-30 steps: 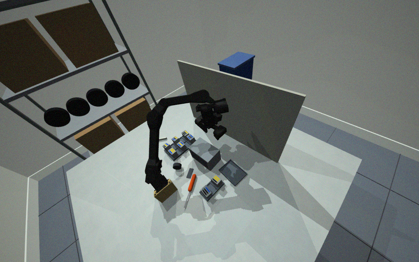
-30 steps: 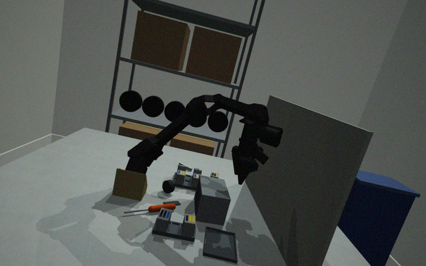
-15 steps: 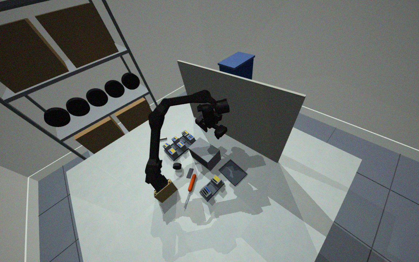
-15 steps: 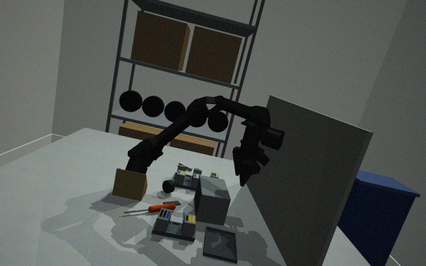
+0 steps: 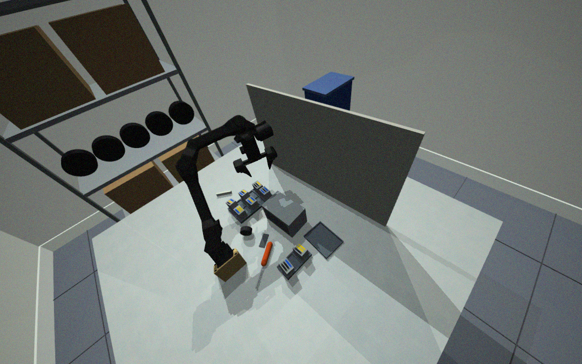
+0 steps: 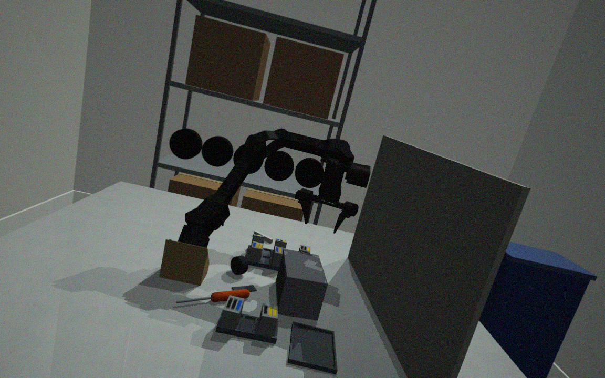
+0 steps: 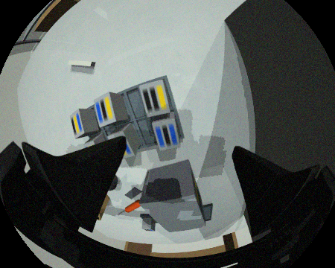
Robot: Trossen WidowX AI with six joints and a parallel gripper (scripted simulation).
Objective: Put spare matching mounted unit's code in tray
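The grey spare lies 30 mm behind my gripper tip, 30 mm to the left of it and 100 mm below it. Round my gripper tip: tall panel: 200 mm ahead, 160 mm to the right, 90 mm above; then tray: 30 mm ahead, 380 mm to the right, 140 mm below; then grey mounted unit: 30 mm behind, 190 mm to the right, 90 mm below.
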